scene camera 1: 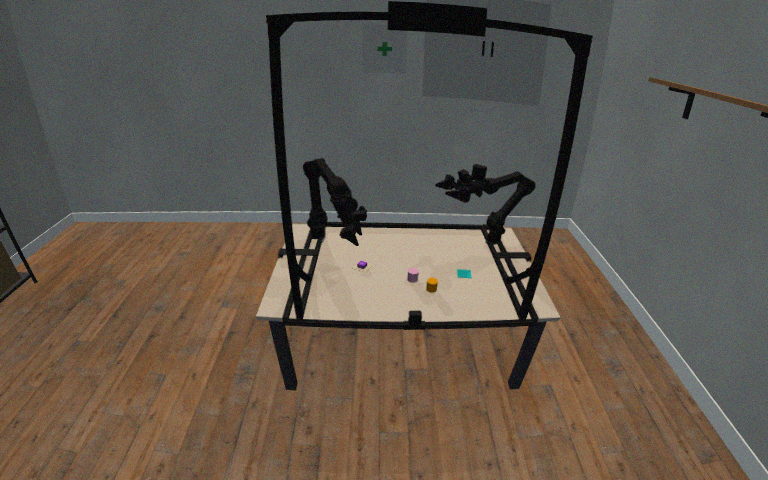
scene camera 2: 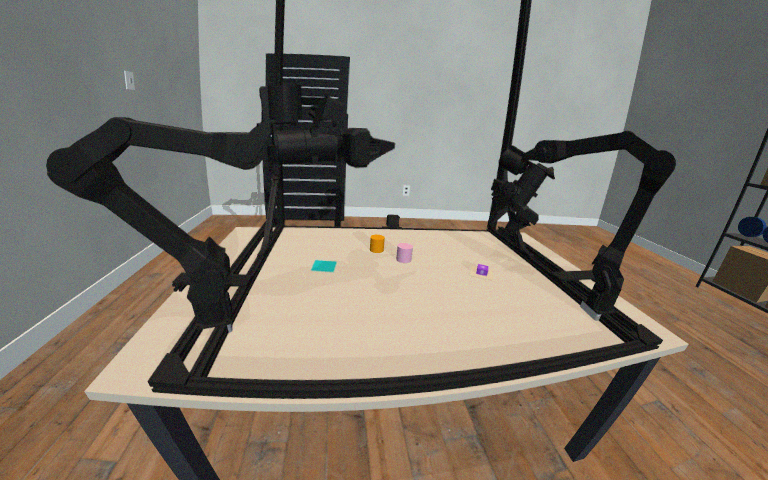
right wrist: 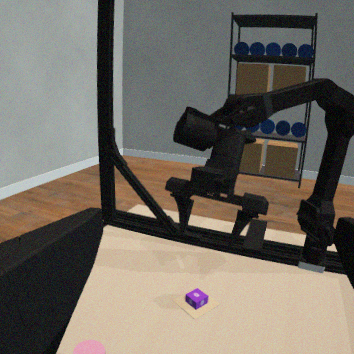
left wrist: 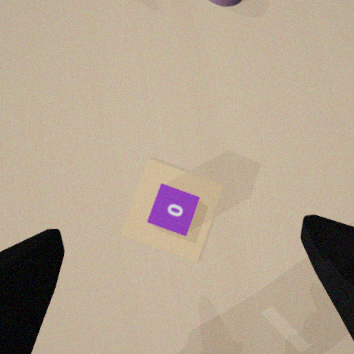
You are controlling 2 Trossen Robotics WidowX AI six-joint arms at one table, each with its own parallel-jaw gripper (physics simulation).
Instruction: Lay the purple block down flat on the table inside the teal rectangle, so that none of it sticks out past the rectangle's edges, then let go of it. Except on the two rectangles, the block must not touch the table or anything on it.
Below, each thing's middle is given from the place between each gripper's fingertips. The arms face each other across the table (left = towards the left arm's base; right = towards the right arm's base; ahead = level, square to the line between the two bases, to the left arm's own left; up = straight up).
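Labels:
Pale tan rectangle (left wrist: 135, 226): 10 mm to the right of my left hand and 140 mm below it. Purple block (left wrist: 172, 209): my left hand is 130 mm above it and 10 mm to the left of it.
For my right hand, the pale tan rectangle is 100 mm behind it, 330 mm to the left of it and 340 mm below it. As for the purple block, my right hand is 100 mm past it, 330 mm above it and 330 mm to the right of it.

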